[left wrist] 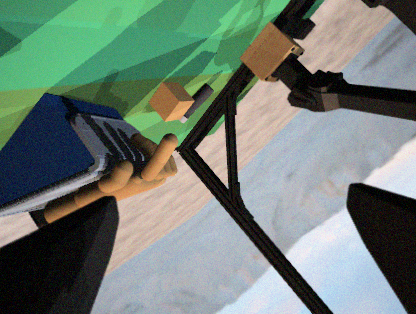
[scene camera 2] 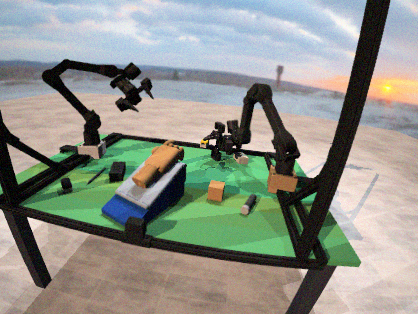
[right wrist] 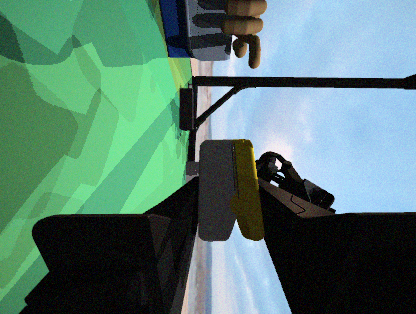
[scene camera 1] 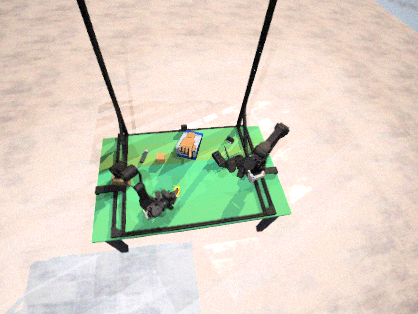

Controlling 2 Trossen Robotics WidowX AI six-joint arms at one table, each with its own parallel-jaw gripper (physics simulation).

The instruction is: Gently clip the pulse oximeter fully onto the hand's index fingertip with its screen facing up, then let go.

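Frame: origin at the left arm's base, x ahead, y left, z up, level; centimetres.
Seen in the pictures: left gripper, between the fingertips: [left wrist: 233,201] [scene camera 2: 146,105] [right wrist: 284,170] [scene camera 1: 221,163]; right gripper, between the fingertips: [scene camera 2: 202,143] [right wrist: 224,182] [scene camera 1: 178,190]; left arm's base, origin of its link: [scene camera 2: 92,143] [scene camera 1: 255,170]; right arm's base, origin of its link: [left wrist: 284,65] [scene camera 2: 283,171].
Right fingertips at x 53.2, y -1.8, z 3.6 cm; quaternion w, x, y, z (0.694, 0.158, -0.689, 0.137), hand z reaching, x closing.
Note:
Pixels of each thing's top centre, then the offset from my right fingertips to it.
- pulse oximeter, centre of its top: [right wrist: 256,189] [scene camera 2: 205,139] dy +0.3, dx +1.1, dz +1.8 cm
- orange cube, centre of its top: [left wrist: 180,111] [scene camera 2: 217,184] [scene camera 1: 160,156] dy -30.6, dx +3.3, dz -4.5 cm
- dark cylinder, centre of its top: [left wrist: 198,108] [scene camera 2: 249,200] [scene camera 1: 143,155] dy -36.6, dx +13.9, dz -6.8 cm
- black box, centre of its top: [right wrist: 193,110] [scene camera 2: 117,166] [scene camera 1: 219,157] dy -17.5, dx -34.9, dz -6.0 cm
- thin dark stick, centre of its top: [scene camera 2: 96,174] dy -20.1, dx -42.9, dz -8.5 cm
- small black object, centre of its top: [scene camera 2: 65,180] [right wrist: 197,92] dy -30.2, dx -50.0, dz -6.2 cm
The pulse oximeter [scene camera 1: 177,191] [scene camera 2: 204,143] [right wrist: 217,190], grey with a yellow half, is held between the fingertips of my right gripper [right wrist: 224,182], away from the hand. In the right wrist view its two halves lie side by side. The orange-tan hand [scene camera 1: 189,141] [scene camera 2: 159,164] [left wrist: 135,185] [right wrist: 243,25] rests on a sloped blue stand [scene camera 2: 170,201] [left wrist: 40,132] [right wrist: 175,30] with a grey top. Which finger is the index is hard to tell. My left gripper [scene camera 2: 143,102] [left wrist: 233,201] is open and empty, raised above the table at the left in scene camera 2.
An orange cube [scene camera 1: 160,158] [scene camera 2: 216,191] [left wrist: 171,101] and a dark cylinder [scene camera 1: 144,156] [scene camera 2: 248,204] [left wrist: 201,99] lie beside the stand. A black box [scene camera 2: 117,171] [right wrist: 187,108], a thin dark stick [scene camera 2: 96,176] and a small black object [scene camera 2: 66,184] lie on its other side. Black rails edge the table.

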